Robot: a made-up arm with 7 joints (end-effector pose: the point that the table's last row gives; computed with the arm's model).
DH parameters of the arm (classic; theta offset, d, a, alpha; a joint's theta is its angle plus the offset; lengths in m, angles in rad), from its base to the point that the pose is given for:
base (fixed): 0 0.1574 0 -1.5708
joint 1: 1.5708 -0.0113 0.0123 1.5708
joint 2: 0 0.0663 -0.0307 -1.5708
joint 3: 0 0.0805 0.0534 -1.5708
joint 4: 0 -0.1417 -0.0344 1.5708
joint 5: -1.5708 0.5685 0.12 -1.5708
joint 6: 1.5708 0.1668 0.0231 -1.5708
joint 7: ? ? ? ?
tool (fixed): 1.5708 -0.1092 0 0
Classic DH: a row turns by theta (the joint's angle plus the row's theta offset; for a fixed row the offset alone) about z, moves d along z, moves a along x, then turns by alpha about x.
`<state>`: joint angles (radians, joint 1 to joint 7).
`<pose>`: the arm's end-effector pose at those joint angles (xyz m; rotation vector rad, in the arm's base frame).
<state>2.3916 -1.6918 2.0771 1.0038 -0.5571 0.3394 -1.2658</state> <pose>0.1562 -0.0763 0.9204 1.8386 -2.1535 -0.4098</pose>
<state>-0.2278 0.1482 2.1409 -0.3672 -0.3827 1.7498 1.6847</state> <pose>-0.0473 0.6618 0.1037 1.7251 -2.3951 0.0237</pose>
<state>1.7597 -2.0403 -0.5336 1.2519 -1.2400 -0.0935 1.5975</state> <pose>-0.3675 -0.2795 -0.4252 -0.1623 2.6945 -1.5200</pose>
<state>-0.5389 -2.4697 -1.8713 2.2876 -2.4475 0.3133 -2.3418</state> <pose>0.5868 0.2721 0.3826 2.3690 -1.7678 0.3328</pose>
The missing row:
joint 7: 0 -0.0393 -0.0638 -1.5708
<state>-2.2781 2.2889 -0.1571 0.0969 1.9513 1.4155 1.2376</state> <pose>-0.2961 -0.4237 -0.1537 -1.6195 -1.0760 0.1473</pose>
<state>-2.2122 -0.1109 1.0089 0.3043 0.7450 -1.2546 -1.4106</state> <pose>0.3373 0.6222 0.2108 0.9367 0.3614 0.8838</pose>
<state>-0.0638 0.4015 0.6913 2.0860 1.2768 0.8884 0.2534</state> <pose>-0.2532 -0.2462 -0.2367 -2.5021 0.3493 -0.9644</pose>
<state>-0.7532 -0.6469 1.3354 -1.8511 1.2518 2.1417 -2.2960</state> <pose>0.4181 0.0112 0.5314 0.9455 -0.3098 -2.7815</pose>
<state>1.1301 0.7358 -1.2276 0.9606 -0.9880 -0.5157 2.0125</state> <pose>0.6937 0.1172 -0.1143 -2.9906 -0.5588 -0.3877</pose>
